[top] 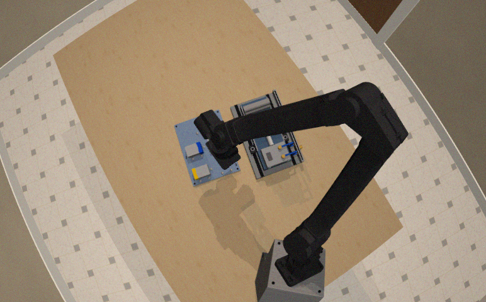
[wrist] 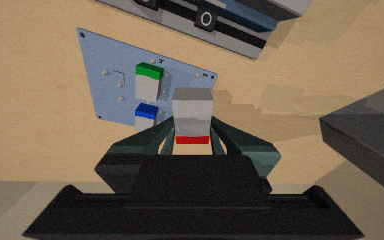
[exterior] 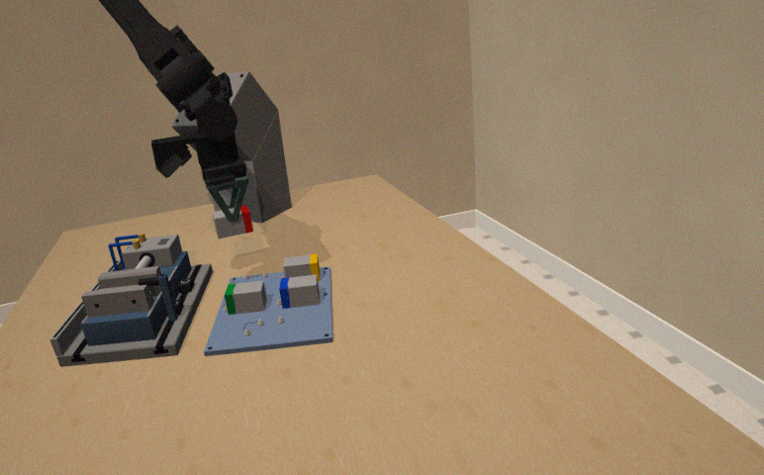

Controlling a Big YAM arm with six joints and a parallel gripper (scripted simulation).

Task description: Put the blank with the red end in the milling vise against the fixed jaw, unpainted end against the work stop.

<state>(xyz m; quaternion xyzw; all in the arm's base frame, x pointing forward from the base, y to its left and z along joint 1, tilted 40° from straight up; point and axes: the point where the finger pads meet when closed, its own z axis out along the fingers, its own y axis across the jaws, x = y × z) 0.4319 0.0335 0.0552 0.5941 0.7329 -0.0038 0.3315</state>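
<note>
My gripper is now 14 cm to the left of the work stop, 9 cm short of it and 6 cm above it. Also, from my hand: red-ended blank: 2 cm below; yellow-ended blank: 12 cm below, 11 cm to the left, 1 cm ahead; green-ended blank: 12 cm below, 8 cm ahead.
</note>
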